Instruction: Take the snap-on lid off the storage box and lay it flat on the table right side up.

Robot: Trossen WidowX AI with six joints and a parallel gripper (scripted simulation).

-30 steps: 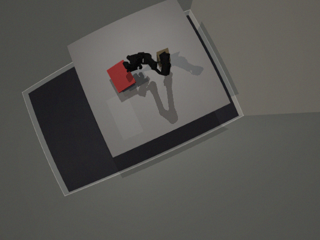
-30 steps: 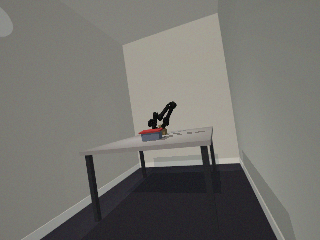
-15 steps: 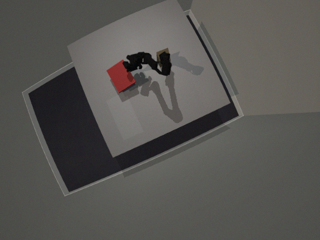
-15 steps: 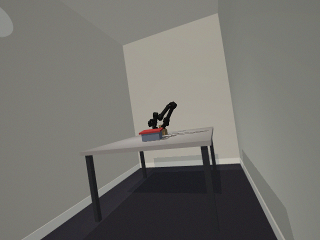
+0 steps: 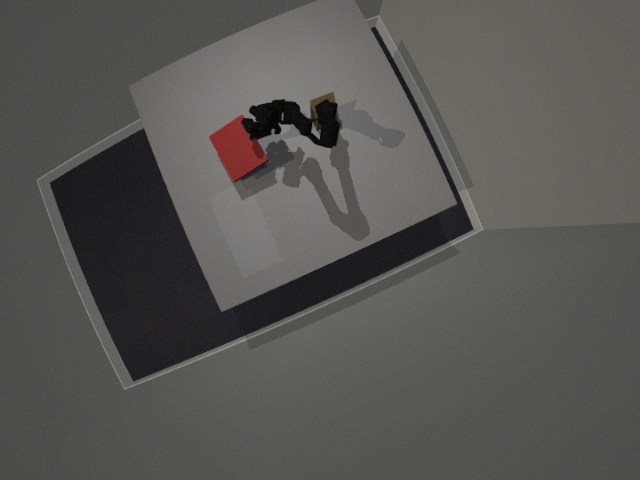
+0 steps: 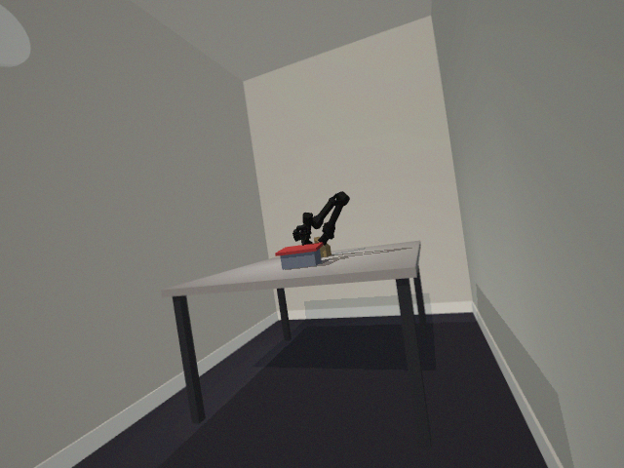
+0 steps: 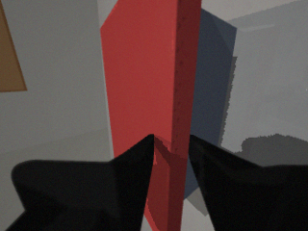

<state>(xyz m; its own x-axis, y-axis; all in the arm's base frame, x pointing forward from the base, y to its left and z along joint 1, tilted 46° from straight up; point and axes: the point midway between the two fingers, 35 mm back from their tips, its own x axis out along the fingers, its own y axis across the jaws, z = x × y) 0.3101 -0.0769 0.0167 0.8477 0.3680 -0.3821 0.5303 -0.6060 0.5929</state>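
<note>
Now: gripper tip 80 mm short of the red lid. Round my gripper tip: storage box: 80 mm ahead, 60 mm below.
</note>
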